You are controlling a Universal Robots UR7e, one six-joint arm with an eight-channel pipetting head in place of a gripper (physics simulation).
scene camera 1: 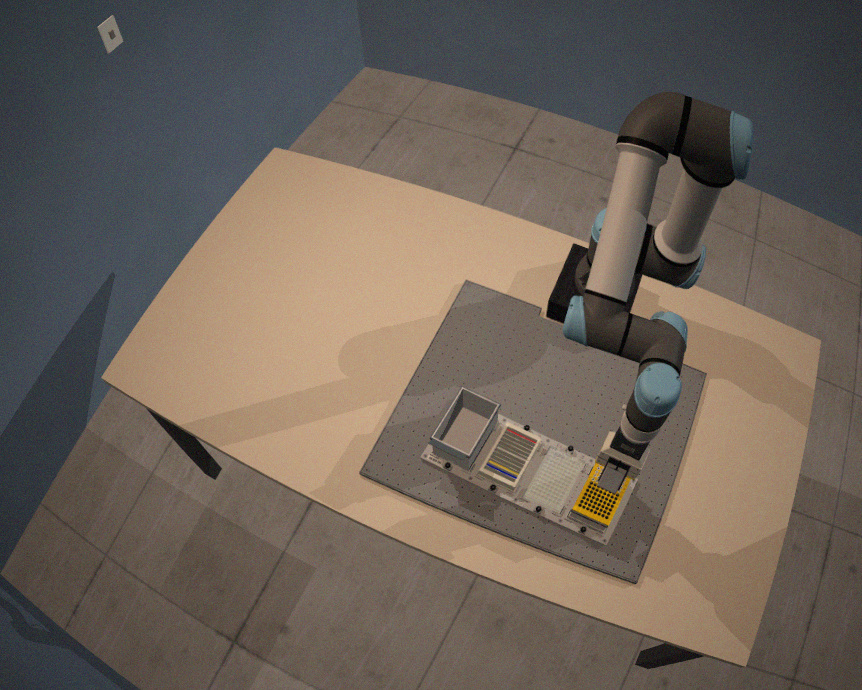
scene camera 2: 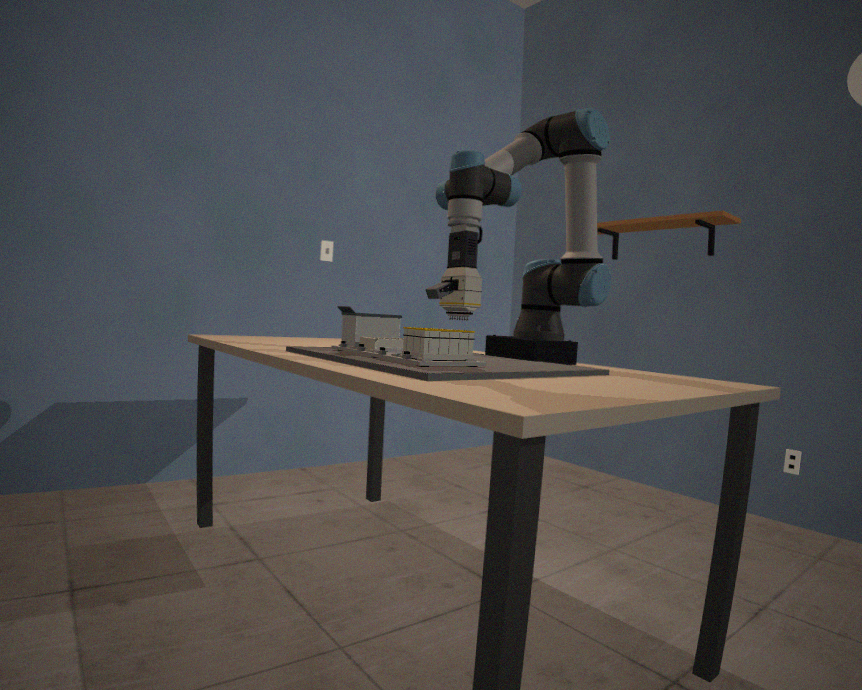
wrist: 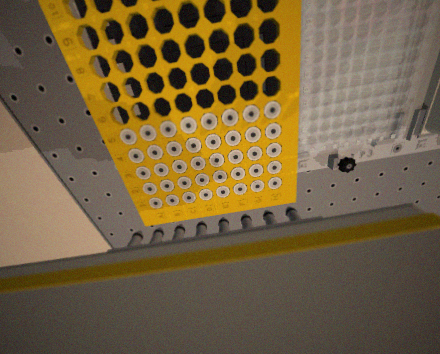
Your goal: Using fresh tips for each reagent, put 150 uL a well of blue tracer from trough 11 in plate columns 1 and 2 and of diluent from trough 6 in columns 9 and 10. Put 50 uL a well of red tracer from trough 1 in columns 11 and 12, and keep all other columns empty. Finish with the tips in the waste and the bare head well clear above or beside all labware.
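My gripper, the eight-channel head, hangs a little above the tip rack, towards its column 1 end. Its nozzles are bare, without tips. In the wrist view, pale tips fill rack columns 1 to 5; the visible holes from column 6 on are empty. The clear well plate lies beside the rack. Faint pink shows near its top edge in the wrist view; well contents are too faint to tell. The trough reservoir shows a red strip at one end and blue near the other.
The grey open waste bin stands at the far end of the labware row, beyond the reservoir, with raised walls. Black knobs, one of them near the plate, line the carrier. The labware stands on the perforated grey board.
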